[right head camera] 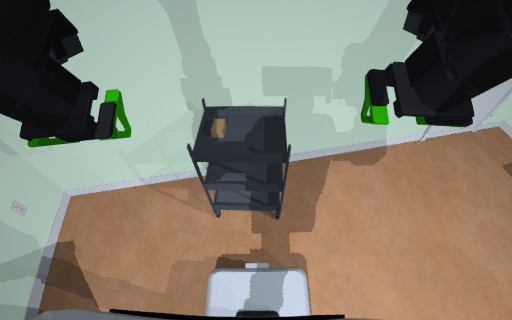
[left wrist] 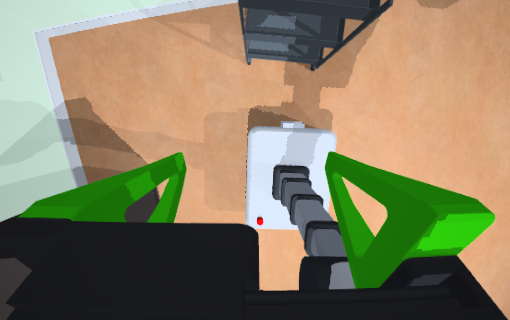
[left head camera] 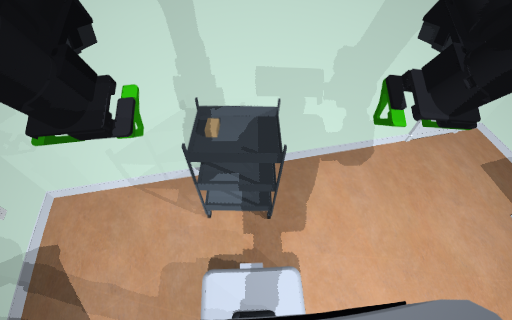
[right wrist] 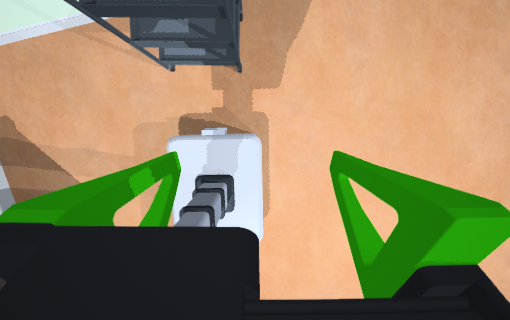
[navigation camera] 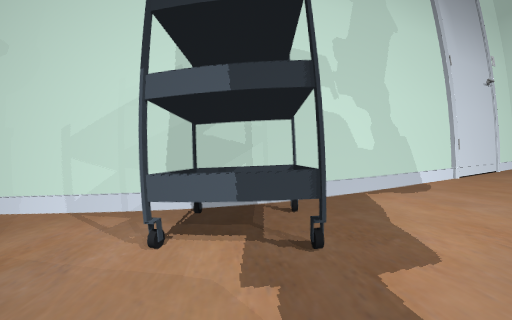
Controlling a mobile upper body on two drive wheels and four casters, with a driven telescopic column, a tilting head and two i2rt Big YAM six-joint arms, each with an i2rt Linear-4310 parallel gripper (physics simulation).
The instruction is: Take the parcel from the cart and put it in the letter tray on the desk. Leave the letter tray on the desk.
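Frame: origin at the left arm's base, x down, y ahead, z right, level; millimetres.
Where they show: left gripper, fingertip midpoint: (right head camera: 104, 135) (left wrist: 255, 159) (left head camera: 112, 134); right gripper, fingertip midpoint: (right head camera: 390, 119) (left head camera: 399, 121) (right wrist: 255, 159).
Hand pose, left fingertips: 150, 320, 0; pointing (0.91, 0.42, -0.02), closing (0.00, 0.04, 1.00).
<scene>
After its pixels a point has its place, as x, y, z.
A small tan parcel (left head camera: 212, 127) @[697, 901, 45] (right head camera: 218, 128) @[697, 896, 45] lies on the top shelf of the dark grey cart (left head camera: 235, 157) @[711, 717, 162] (right head camera: 242, 157) @[711, 716, 172] (left wrist: 310, 10) @[726, 717, 167] (right wrist: 170, 10) @[706, 715, 204] (navigation camera: 190, 187) @[1243, 721, 64], toward the shelf's left side in both head views. The cart stands ahead, beyond the robot's base. My left gripper (left head camera: 87, 136) (right head camera: 80, 137) (left wrist: 255, 159) @[150, 320, 0] is open and empty, off to the left of the cart in the head views. My right gripper (left head camera: 417, 124) (right head camera: 405, 121) @[141, 333, 453] (right wrist: 255, 159) @[141, 333, 453] is open and empty, off to the right of it. The letter tray and the desk do not show.
The cart has lower shelves and stands on wheels near a pale green wall (left head camera: 230, 50) @[417, 1166, 140] (navigation camera: 75, 100) @[847, 1023, -675]. The robot's white base (left head camera: 225, 295) @[1150, 184, 88] (right head camera: 230, 295) @[1150, 179, 90] (left wrist: 265, 150) @[1150, 189, 68] (right wrist: 190, 155) @[1150, 216, 99] is in front of it. A white door (navigation camera: 465, 90) @[625, 1503, 2171] is at the right in the navigation view.
</scene>
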